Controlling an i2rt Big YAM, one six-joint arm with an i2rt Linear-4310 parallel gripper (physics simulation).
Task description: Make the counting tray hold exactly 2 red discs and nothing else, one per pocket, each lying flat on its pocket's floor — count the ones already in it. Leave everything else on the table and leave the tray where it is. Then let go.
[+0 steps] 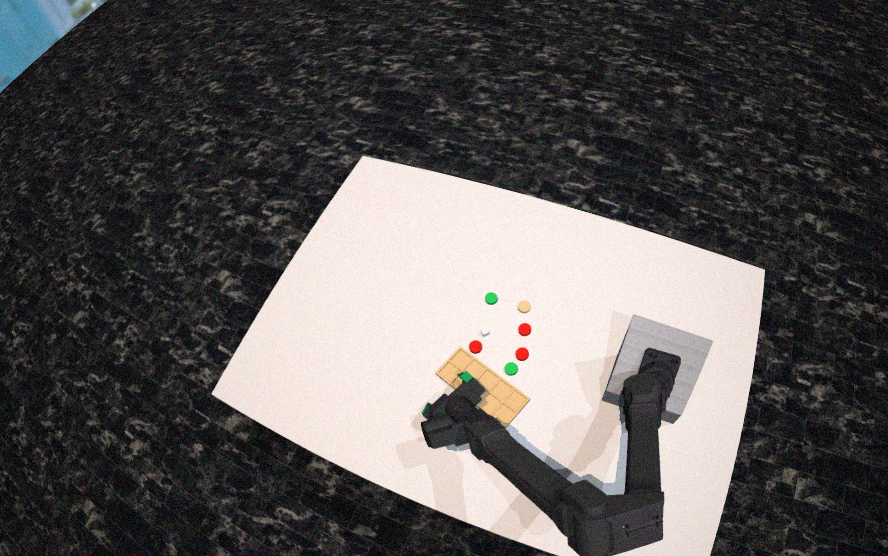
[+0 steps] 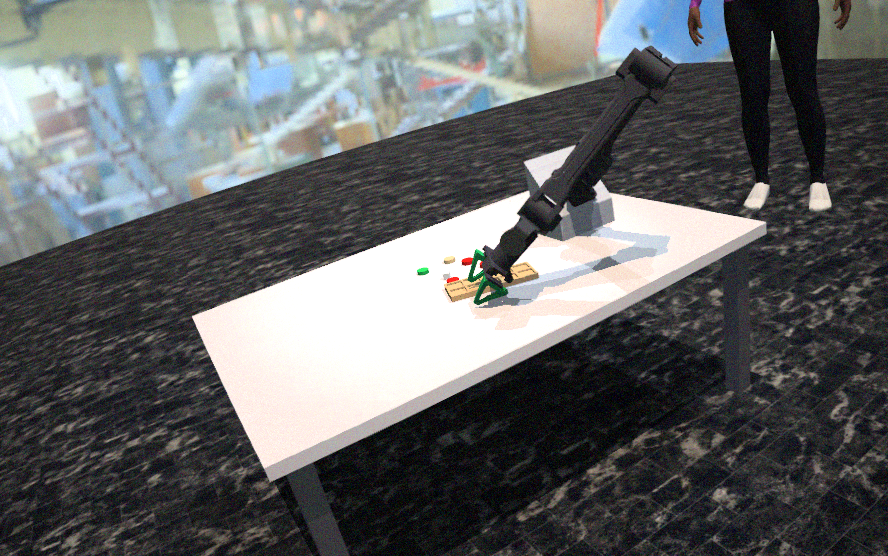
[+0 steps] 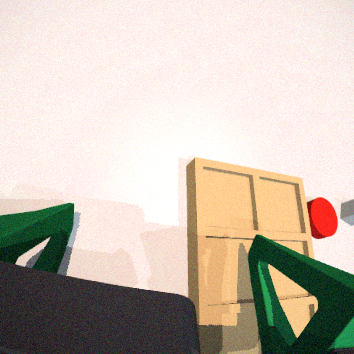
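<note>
The tan counting tray (image 1: pixel 499 389) (image 2: pixel 524 270) (image 3: pixel 225 197) lies flat; its pockets that show hold no disc, and some are hidden by the gripper. A red disc (image 1: pixel 475 347) (image 2: pixel 452 280) (image 3: pixel 324 218) lies beside the tray's far-left end. Two more red discs (image 1: pixel 524 329) (image 1: pixel 522 354) lie farther right, outside the tray. My gripper (image 1: pixel 446 392) (image 2: pixel 473 291) (image 3: pixel 165 230) is open and empty, low over the tray's near long side, with one finger over the tray and the other beyond its near edge.
A green disc (image 1: pixel 511 368) lies close to the tray's right part. Another green disc (image 1: pixel 490 298) (image 2: pixel 422 271) and a tan disc (image 1: pixel 524 306) (image 2: pixel 448 259) lie farther back. A small white block (image 1: pixel 484 332) (image 2: pixel 447 275) (image 3: pixel 348 212) lies near the first red disc.
</note>
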